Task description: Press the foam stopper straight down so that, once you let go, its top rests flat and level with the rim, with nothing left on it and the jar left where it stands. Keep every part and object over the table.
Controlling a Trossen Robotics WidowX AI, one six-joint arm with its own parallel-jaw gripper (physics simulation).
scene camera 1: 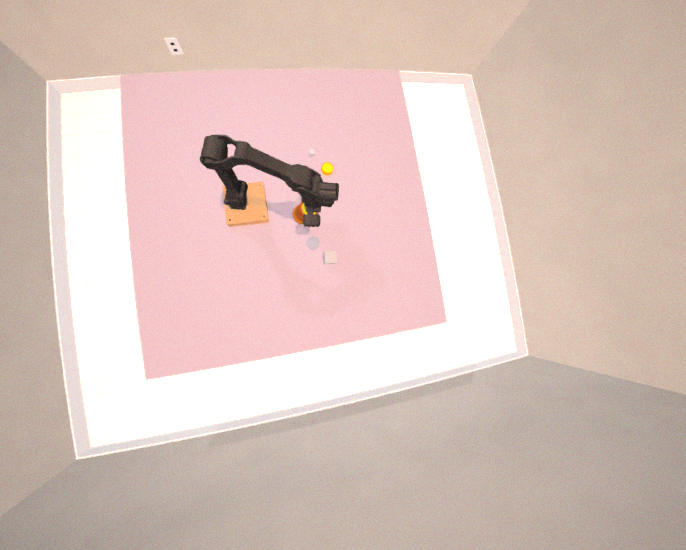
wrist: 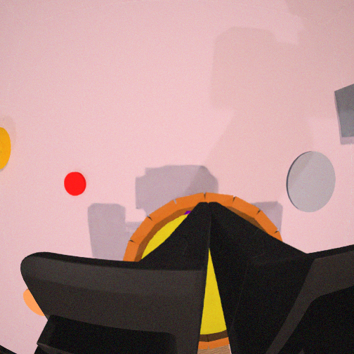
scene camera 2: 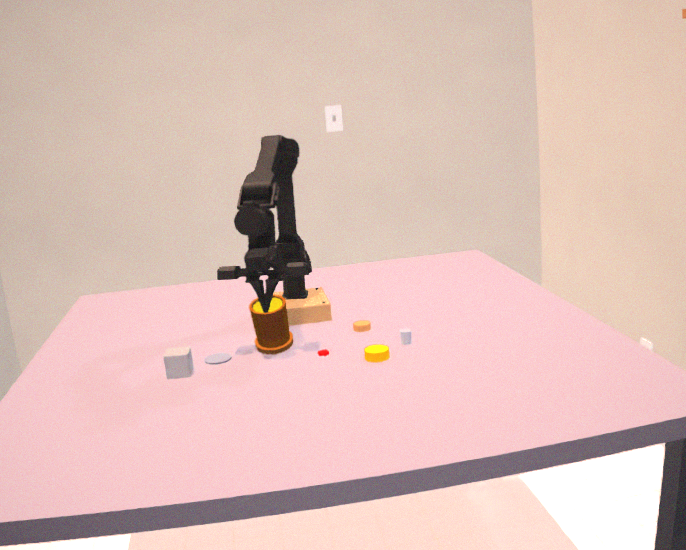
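Observation:
The orange-brown jar stands on the table; in scene camera 2 it looks slightly tilted, its top leaning left. The foam stopper's yellow top shows inside the rim. In the wrist view, dark inner wall shows beside the yellow on the right and at the bottom, and a speck of purple shows near the fingertips. Whether the top is flat is unclear. My gripper is shut and empty, tips down within the rim's outline over the stopper, hiding much of it.
Near the jar are a grey disc, a grey cube, a red disc, a yellow disc, an orange disc and a small pale block.

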